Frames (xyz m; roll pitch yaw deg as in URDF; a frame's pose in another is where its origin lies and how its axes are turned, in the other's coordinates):
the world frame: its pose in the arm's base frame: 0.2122 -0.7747 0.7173 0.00 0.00 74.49
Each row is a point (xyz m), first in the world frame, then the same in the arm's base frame.
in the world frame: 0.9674 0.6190 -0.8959
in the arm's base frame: -0.1256 0.3230 -0.1786
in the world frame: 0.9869 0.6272 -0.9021
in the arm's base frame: -0.1283 0.3440 -0.1848
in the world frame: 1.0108 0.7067 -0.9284
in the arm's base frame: -0.1985 0.3883 -0.2111
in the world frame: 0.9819 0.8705 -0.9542
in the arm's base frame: -0.3640 0.4042 -0.2369
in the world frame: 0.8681 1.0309 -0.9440
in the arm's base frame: -0.5490 0.3375 -0.2267
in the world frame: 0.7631 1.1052 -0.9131
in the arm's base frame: -0.6487 0.2561 -0.1958
